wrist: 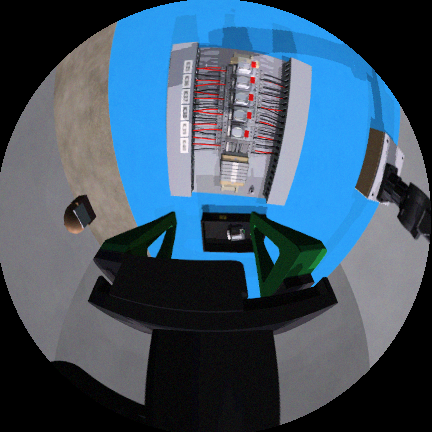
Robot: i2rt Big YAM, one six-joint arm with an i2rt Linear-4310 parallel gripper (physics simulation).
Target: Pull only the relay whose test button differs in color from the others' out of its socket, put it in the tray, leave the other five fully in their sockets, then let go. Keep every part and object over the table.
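Frame: origin at the arm's base, x left, y ahead, z down, level; millimetres.
Seen in the pictures: gripper, between the fingertips: (pixel 212 216); arm's base, origin of its link: (pixel 386 182).
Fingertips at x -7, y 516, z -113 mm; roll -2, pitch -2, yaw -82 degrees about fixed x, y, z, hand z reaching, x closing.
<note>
Offsets run from my fingertips to a thing's top centre. "pt": to the spot under its first point.
A relay {dx +181, dy -29, dz +146 mm} (pixel 236 233) with a small green spot lies on its side in the black tray {pt dx +226, dy +32, dz +151 mm} (pixel 214 248), in the lower middle of the view. Several relays {dx -92, dy -50, dz +107 mm} (pixel 240 116) with red test buttons stand in a column of sockets on the panel {pt dx +43, dy +30, dz +173 mm} (pixel 205 184). The socket {pt dx -35, dy -38, dz +146 mm} (pixel 235 147) at the near end of that column holds no relay. My gripper (pixel 212 216) is open and empty, its green fingers apart, high above the table. The right finger hides part of the tray's right side.
Grey wire ducts {pt dx -8, dy +62, dz +133 mm} (pixel 181 170) {dx -66, dy -144, dz +133 mm} (pixel 295 115) flank the sockets, with red and black wires between. A terminal block {dx +2, dy -31, dz +130 mm} (pixel 234 171) sits at the panel's near end. A brown and white box-like object (pixel 372 165) with a black device stands at the right edge. A brown round object (pixel 75 220) is at the left.
</note>
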